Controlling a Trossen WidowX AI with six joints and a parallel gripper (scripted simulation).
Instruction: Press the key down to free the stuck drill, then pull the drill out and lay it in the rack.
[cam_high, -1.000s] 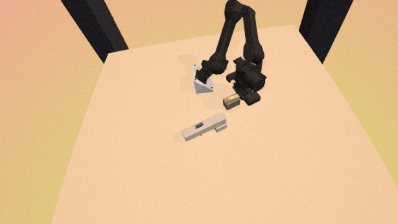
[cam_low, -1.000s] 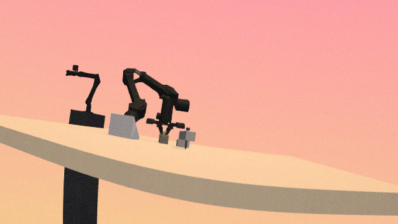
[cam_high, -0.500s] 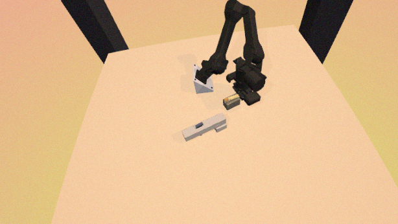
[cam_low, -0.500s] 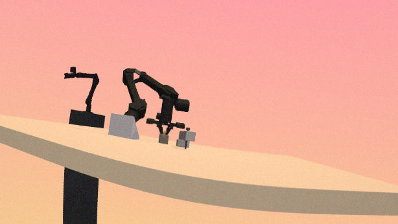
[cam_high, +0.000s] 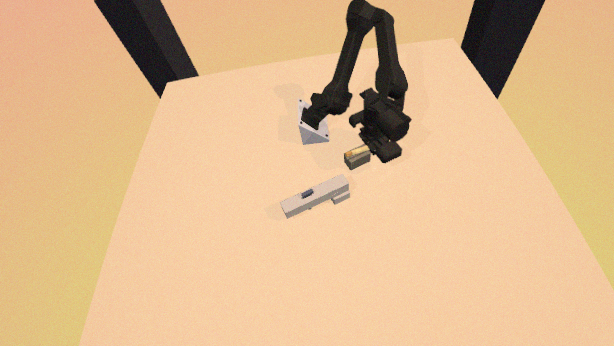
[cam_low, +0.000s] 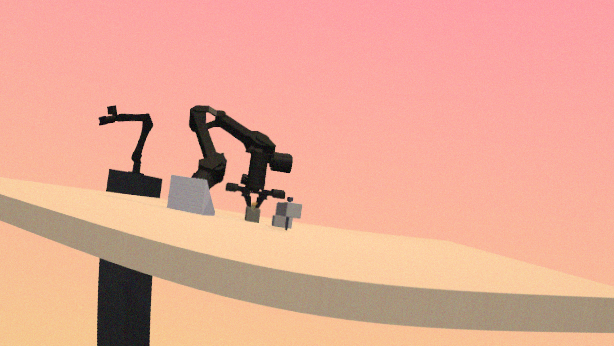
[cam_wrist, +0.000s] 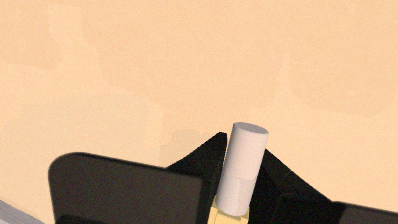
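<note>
The pale cylindrical drill is 4 cm to the right of my gripper tip, 4 cm above it and 2 cm ahead of it. From my gripper tip the other things lie so: blue key: 18 cm to the right, 18 cm ahead, 5 cm above; then grey housing block: 17 cm ahead, 16 cm to the right, 4 cm above; then notched rack: 5 cm to the right, 2 cm ahead, 1 cm above.
</note>
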